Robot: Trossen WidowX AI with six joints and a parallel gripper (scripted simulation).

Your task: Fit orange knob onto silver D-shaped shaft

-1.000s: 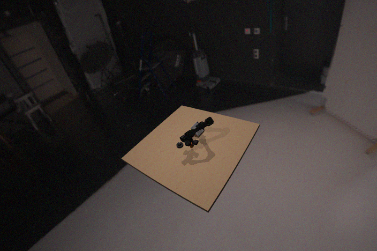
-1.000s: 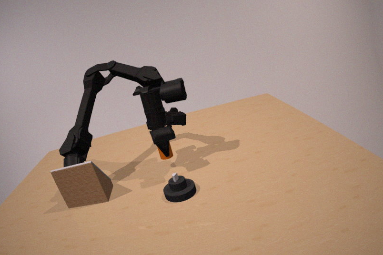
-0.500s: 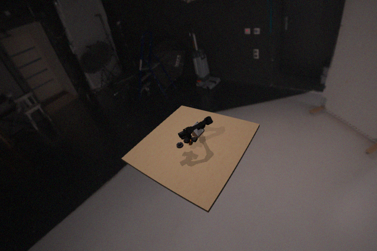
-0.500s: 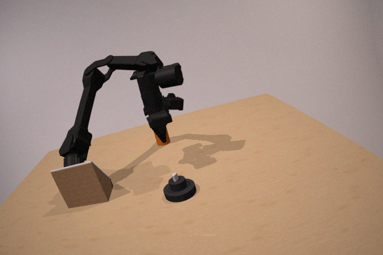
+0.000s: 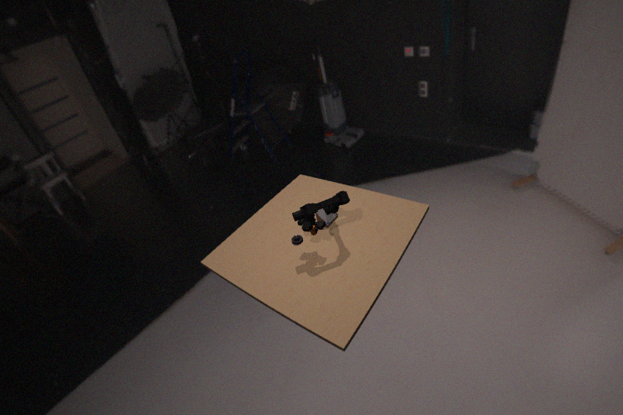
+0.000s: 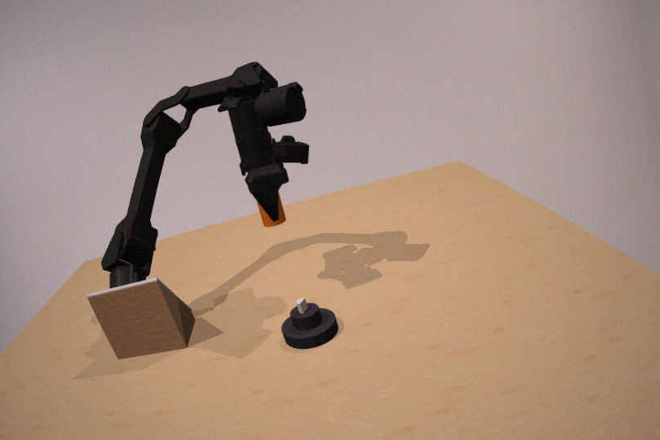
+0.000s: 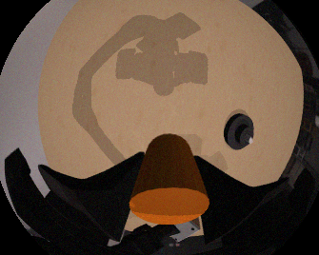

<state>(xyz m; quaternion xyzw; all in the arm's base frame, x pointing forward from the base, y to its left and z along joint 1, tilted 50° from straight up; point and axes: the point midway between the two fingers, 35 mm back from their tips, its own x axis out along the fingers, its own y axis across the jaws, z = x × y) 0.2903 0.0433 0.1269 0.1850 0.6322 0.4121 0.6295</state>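
My gripper tip is 4 cm short of the black round pedestal, 17 cm to the left of it and 11 cm above it. The rest, counted from my gripper tip: orange knob 3 cm above.
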